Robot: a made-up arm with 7 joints.
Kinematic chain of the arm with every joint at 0, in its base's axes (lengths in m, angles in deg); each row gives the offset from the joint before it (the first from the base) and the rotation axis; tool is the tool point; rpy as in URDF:
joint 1: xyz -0.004 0.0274 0.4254 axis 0 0.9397 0.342
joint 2: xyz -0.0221 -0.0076 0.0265 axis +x
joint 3: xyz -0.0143 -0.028 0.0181 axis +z
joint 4: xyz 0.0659 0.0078 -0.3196 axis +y
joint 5: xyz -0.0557 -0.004 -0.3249 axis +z
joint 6: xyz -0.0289 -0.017 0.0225 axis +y
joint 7: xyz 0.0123 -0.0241 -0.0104 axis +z
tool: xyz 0.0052 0.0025 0.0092 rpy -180 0 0
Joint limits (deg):
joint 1: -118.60..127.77
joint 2: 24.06..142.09
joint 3: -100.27..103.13
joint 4: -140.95..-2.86
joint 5: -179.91..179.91
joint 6: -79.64..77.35
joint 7: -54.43..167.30
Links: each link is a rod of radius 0.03 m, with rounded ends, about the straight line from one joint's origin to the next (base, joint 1, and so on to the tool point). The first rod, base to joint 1, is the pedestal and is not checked.
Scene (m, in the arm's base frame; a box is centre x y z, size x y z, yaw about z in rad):
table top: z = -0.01
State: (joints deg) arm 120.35 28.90 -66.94 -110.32 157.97 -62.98 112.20
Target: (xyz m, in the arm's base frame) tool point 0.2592 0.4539 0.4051
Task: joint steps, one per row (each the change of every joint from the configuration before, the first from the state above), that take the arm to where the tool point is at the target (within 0.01 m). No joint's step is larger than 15 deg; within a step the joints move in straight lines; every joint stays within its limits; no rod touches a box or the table.
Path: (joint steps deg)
1: -11.63 13.01 13.50 5.40 1.80 0.20 0.12
2: -11.64 13.01 13.49 5.39 1.79 0.20 0.13
3: -11.63 13.01 13.50 5.40 1.80 0.20 0.12
4: -11.63 13.01 13.50 5.40 1.80 0.20 0.13
5: -11.64 13.02 13.50 5.40 1.79 0.20 0.12
6: -11.63 13.01 13.49 5.39 1.80 0.19 0.12

